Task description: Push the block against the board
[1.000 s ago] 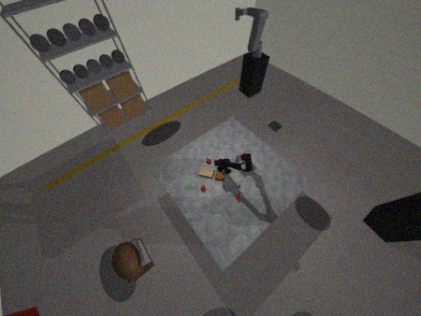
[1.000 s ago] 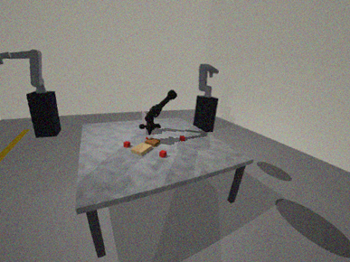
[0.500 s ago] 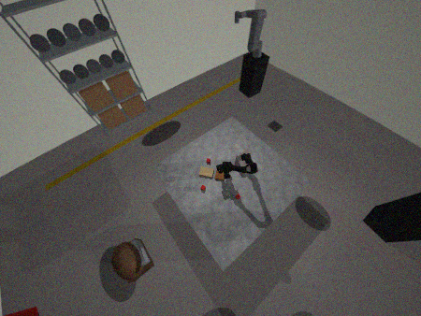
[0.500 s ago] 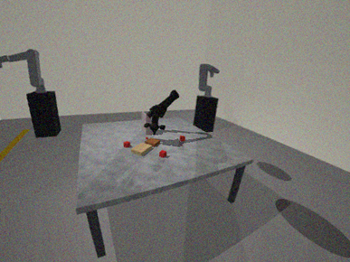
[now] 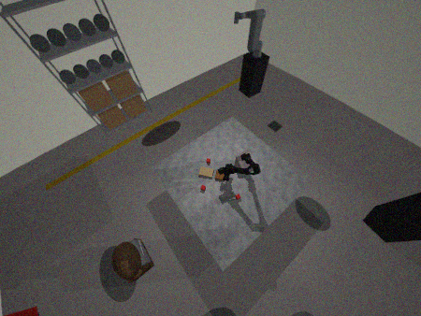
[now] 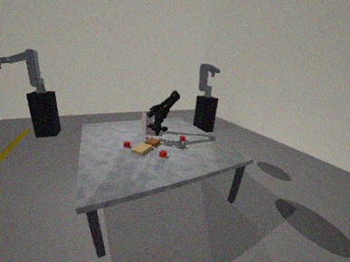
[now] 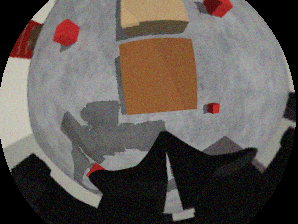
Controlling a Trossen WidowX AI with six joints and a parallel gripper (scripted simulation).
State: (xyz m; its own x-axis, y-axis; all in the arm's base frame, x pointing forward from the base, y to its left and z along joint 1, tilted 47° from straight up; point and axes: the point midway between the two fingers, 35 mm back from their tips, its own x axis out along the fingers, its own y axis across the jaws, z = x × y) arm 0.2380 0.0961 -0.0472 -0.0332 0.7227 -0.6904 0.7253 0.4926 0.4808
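The square block is 5 cm ahead of my gripper tip, 6 cm to the right of it and 4 cm below it. Also, from my gripper tip: tan board (15 cm ahead, 18 cm to the right, 4 cm below).
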